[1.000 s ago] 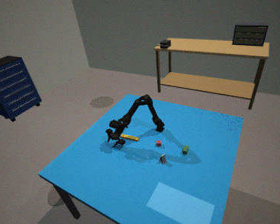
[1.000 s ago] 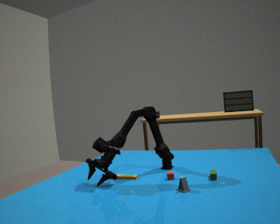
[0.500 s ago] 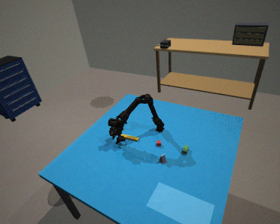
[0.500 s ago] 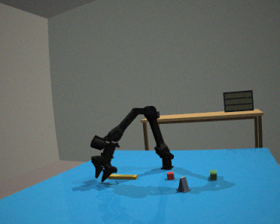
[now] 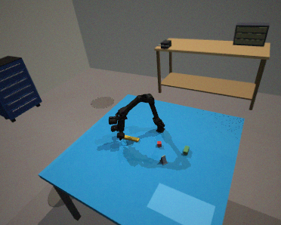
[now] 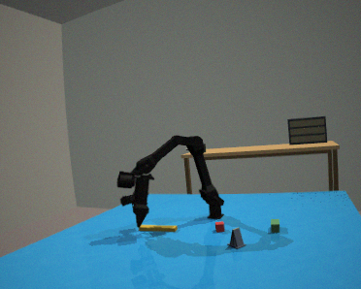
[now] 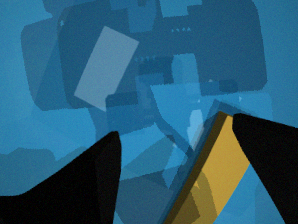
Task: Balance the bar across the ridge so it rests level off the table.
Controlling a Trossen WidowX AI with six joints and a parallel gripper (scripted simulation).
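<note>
Right now the yellow bar is 6 cm to the left of my gripper tip, 6 cm behind it and 3 cm below it. Round my gripper tip: small red block (33 cm to the left, 9 cm behind, 2 cm below); then green block (55 cm to the left, 11 cm behind, 2 cm below).
</note>
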